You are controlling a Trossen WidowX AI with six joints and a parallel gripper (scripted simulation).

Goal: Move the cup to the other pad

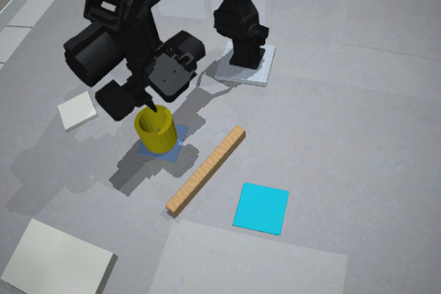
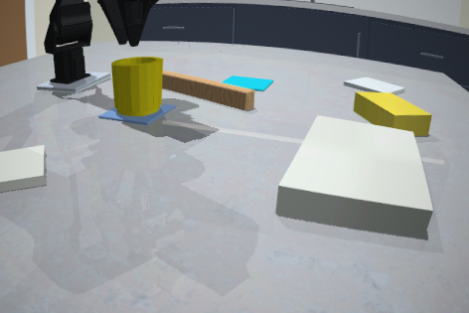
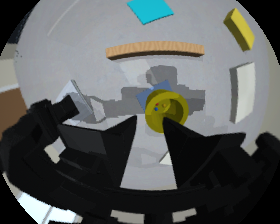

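My gripper tip is now 2 cm short of the yellow cup, 1 cm to the left of it and 6 cm above it. From my gripper tip the other things lie so: wooden bar 6 cm ahead, 10 cm to the left, 9 cm below; then blue pad 2 cm ahead, 1 cm to the right, 10 cm below; then cyan pad 9 cm ahead, 21 cm to the left, 10 cm below.
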